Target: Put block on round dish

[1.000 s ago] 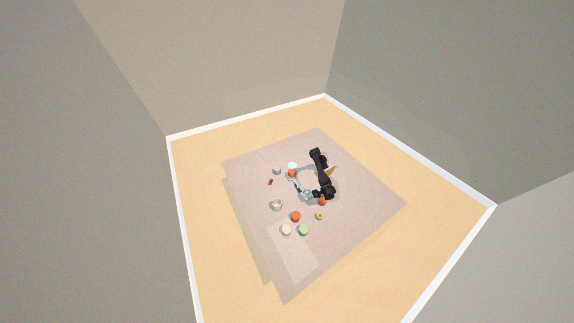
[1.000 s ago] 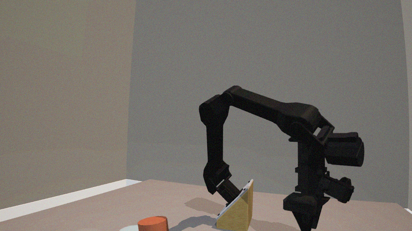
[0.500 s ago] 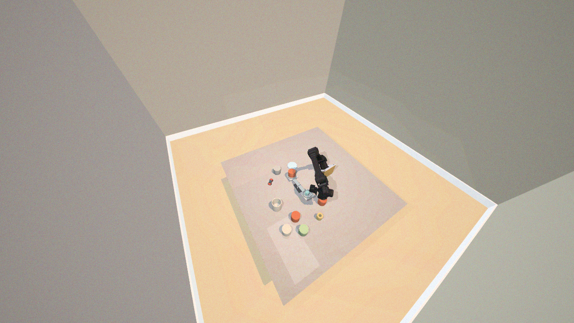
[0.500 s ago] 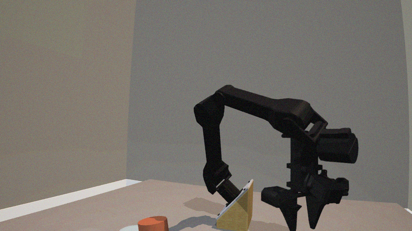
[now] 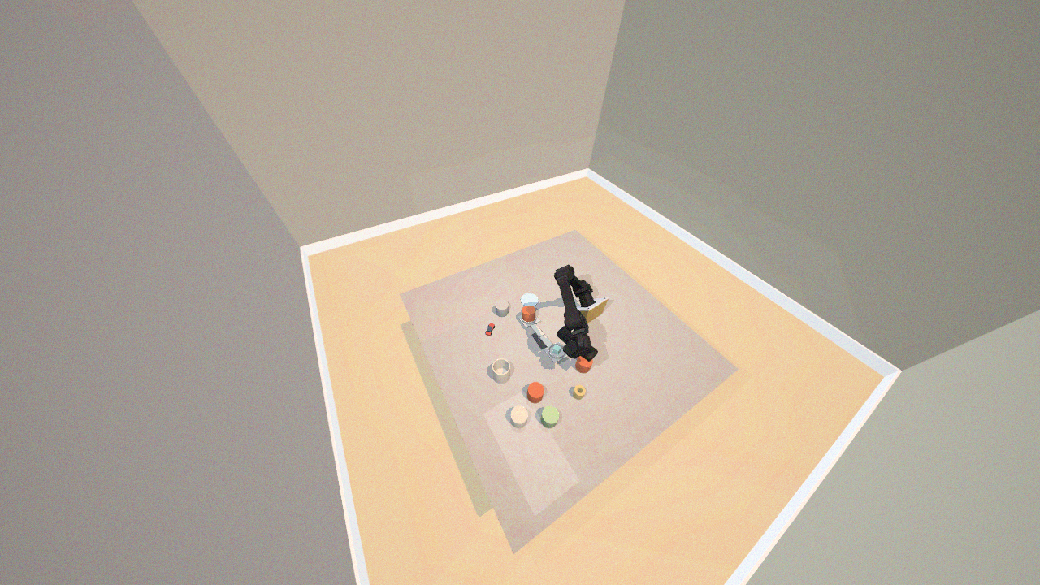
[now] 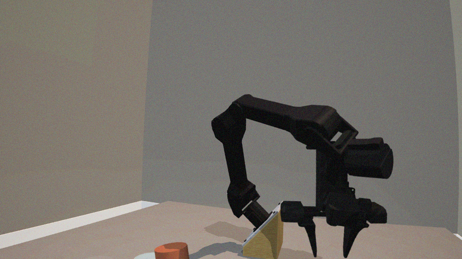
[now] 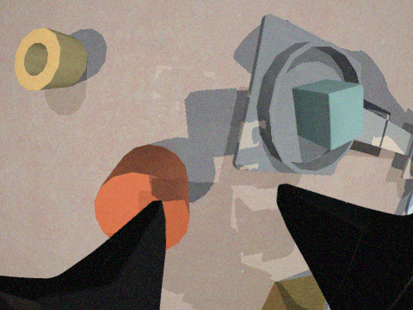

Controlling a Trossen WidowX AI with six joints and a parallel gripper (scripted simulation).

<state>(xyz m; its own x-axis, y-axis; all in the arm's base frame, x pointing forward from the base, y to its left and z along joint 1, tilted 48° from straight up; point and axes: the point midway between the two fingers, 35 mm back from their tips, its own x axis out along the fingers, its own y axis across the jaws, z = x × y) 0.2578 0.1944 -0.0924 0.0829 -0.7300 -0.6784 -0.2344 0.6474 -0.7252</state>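
My gripper tip is 440 mm to the left of the round light-blue dish, 110 mm above it and 40 mm past it. Also, from my gripper tip: balance (180 mm to the right, 90 mm below, 50 mm ahead); then yellow ring (140 mm to the left, 90 mm below, 60 mm ahead); then green disc (250 mm ahead, 160 mm to the left, 70 mm below).
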